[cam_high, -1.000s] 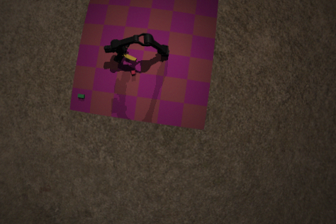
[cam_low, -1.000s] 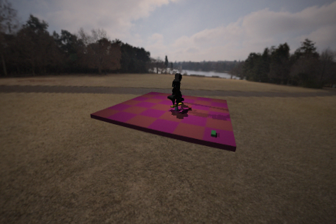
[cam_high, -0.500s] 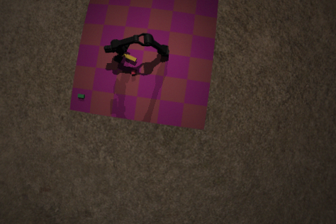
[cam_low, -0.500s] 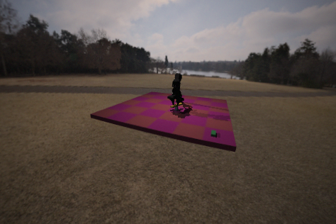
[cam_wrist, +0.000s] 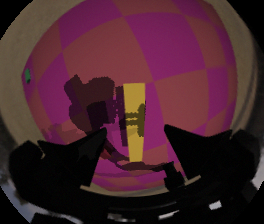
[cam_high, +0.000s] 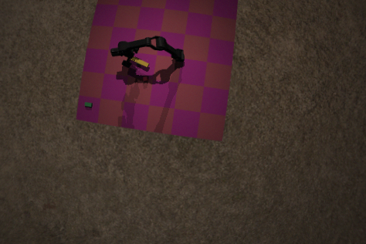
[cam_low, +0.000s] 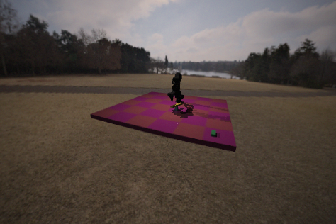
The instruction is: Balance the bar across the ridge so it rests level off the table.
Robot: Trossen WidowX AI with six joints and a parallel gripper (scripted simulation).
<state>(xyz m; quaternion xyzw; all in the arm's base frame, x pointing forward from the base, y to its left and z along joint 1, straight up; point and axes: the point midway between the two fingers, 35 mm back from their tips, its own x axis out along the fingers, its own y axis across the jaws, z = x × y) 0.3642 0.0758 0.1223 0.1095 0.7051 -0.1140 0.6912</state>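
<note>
The yellow bar lies 3 cm behind my gripper tip, 1 cm to the left of it and 3 cm below it. Also, from my gripper tip: small red cube (10 cm behind, 14 cm to the left, 7 cm below); green block (38 cm ahead, 42 cm to the left, 8 cm below).
</note>
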